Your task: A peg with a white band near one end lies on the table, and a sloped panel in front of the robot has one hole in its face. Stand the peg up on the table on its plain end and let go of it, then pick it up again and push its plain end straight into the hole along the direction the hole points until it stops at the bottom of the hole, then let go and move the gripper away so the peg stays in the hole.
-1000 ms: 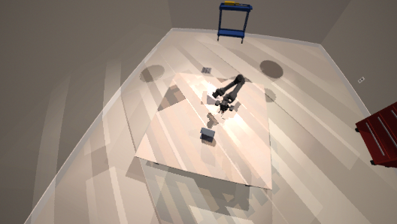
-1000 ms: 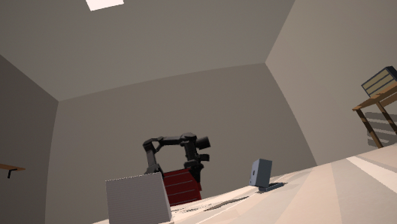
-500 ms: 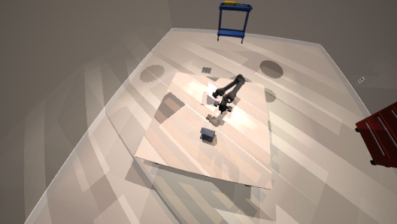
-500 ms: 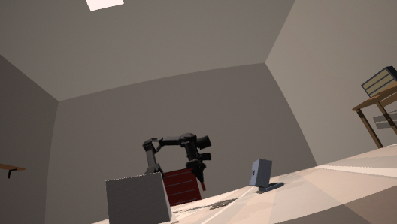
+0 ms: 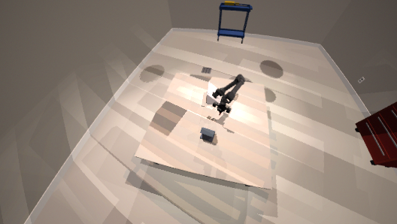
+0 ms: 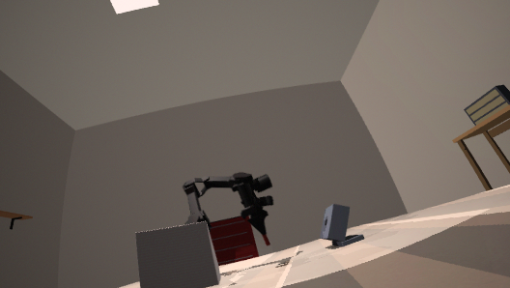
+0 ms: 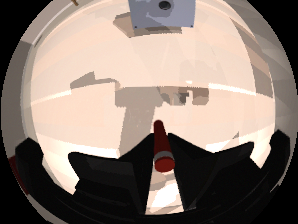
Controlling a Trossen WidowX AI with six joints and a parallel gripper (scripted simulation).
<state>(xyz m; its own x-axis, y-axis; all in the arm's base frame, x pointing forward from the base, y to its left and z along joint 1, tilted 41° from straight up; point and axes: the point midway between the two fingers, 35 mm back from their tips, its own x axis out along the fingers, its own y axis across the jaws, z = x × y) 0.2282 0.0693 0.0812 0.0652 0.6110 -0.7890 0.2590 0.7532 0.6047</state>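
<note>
The grey-blue sloped panel is 230 mm ahead of my gripper tip, 80 mm to the right of it and 30 mm below it. The rest, counted from my gripper tip: red peg: 20 mm above.
</note>
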